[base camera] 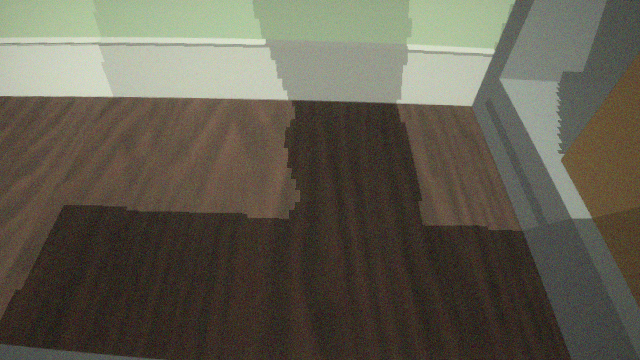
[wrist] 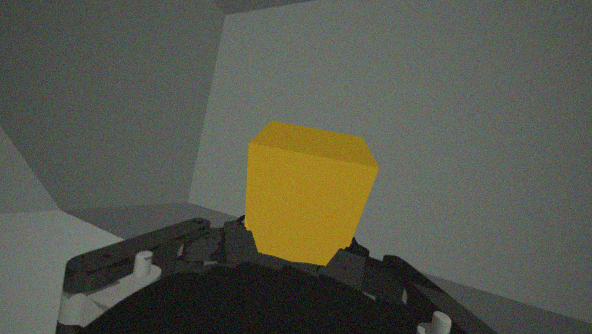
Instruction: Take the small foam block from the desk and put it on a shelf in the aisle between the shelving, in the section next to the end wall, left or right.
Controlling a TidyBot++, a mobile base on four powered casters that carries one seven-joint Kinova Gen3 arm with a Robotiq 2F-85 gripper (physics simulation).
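Places are measured from the arm's base along level axes (x left, y up, z ahead), in millimetres.
Where they show: gripper, fingertip midpoint: (wrist: 296, 230).
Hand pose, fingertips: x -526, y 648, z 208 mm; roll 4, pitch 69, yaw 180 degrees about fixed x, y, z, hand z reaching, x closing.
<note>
Each offset is from my fingertips to the centre of the thing. "*": to the spot under its first point. Level surfaces: height alone.
My gripper (wrist: 296, 230) is shut on the yellow foam block {dy +25, dx +27, dz -11 mm} (wrist: 307, 200), seen in the middle of the wrist view. The block is tilted in that view and juts out beyond the dark fingertips. Behind it are plain grey panels of the shelving (wrist: 450, 125), which meet at a corner to its left. A strip of grey board shows low behind the fingers. I cannot tell whether the block touches any board. In the base camera view, grey shelving (base camera: 555, 280) stands along the right; the gripper and block do not show there.
In the base camera view the green end wall (base camera: 175, 20) with its white baseboard {* dy -998, dx +700, dz +324 mm} (base camera: 190, 70) crosses the top, meeting the shelving at the right. An orange-brown box-like object {* dy -917, dx +262, dz +113 mm} (base camera: 612, 160) is on the shelving at the right edge. Dark shadows lie on the wood floor {dy -1045 mm} (base camera: 200, 160).
</note>
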